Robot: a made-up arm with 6 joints. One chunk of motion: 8 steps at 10 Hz.
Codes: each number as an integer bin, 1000 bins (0 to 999) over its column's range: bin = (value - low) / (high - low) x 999, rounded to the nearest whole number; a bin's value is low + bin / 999 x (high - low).
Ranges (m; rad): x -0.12..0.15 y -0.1..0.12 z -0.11..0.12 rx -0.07..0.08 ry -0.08..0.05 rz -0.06..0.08
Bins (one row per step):
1: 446 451 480 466 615 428
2: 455 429 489 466 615 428
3: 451 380 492 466 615 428
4: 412 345 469 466 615 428
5: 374 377 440 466 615 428
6: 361 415 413 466 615 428
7: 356 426 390 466 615 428
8: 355 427 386 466 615 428
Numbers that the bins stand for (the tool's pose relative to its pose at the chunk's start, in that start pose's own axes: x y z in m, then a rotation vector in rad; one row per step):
1: 0.0005 -0.0007 0.0005 0.0000 0.0000 0.0000
2: 0.0030 -0.0055 0.0026 0.0000 0.0000 0.0000
3: 0.0019 -0.0163 0.0033 0.0000 0.0000 0.0000
4: -0.0086 -0.0240 -0.0020 0.0000 0.0000 0.0000
5: -0.0189 -0.0170 -0.0087 0.0000 0.0000 0.0000
6: -0.0224 -0.0086 -0.0149 0.0000 0.0000 0.0000
7: -0.0238 -0.0062 -0.0202 0.0000 0.0000 0.0000
8: -0.0241 -0.0060 -0.0211 0.0000 0.0000 0.0000

